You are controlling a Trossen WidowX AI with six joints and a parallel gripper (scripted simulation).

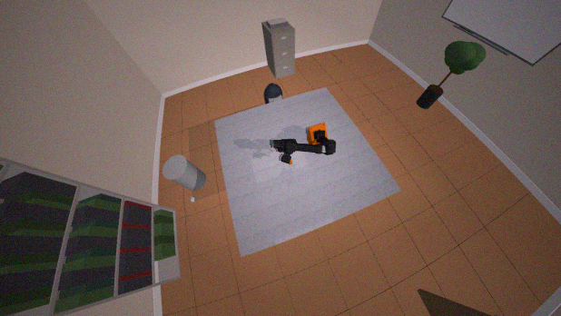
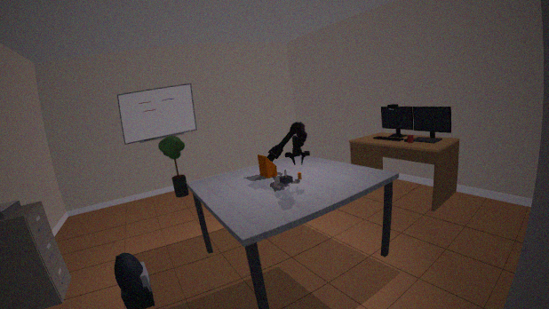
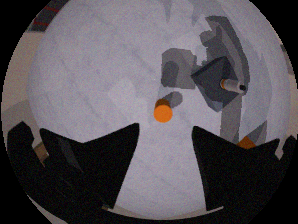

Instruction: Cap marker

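Right now the orange marker cap is 90 mm below my gripper tip, 10 mm to the left of it and 10 mm behind it. From my gripper tip the other things lie so: holder block: 110 mm to the right, 90 mm below, 30 mm behind.
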